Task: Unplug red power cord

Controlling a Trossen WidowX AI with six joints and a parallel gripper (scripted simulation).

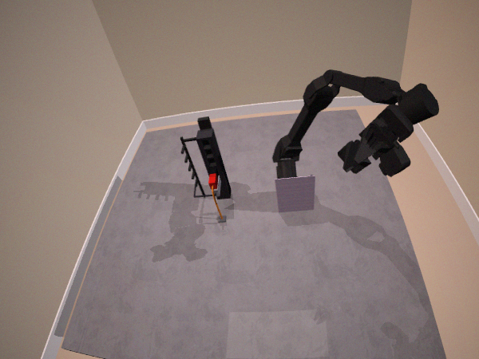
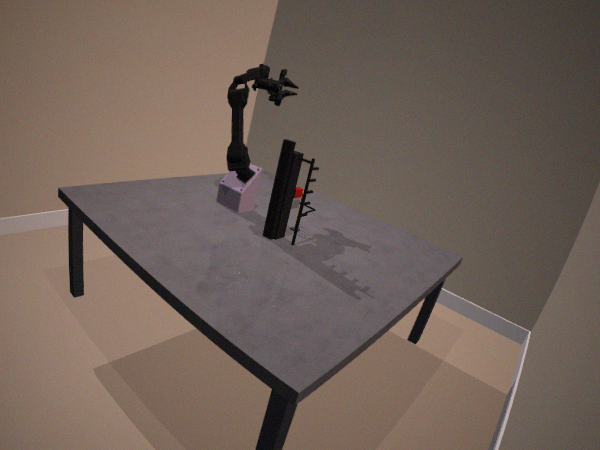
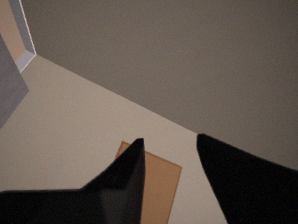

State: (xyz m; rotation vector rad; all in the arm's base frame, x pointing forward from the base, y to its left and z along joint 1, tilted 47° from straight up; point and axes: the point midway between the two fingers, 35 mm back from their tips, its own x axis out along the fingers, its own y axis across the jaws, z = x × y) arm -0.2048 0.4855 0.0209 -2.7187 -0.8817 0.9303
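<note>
The red plug lies 42 cm ahead of my gripper tip, 36 cm below it and 33 cm to the right of it.
</note>
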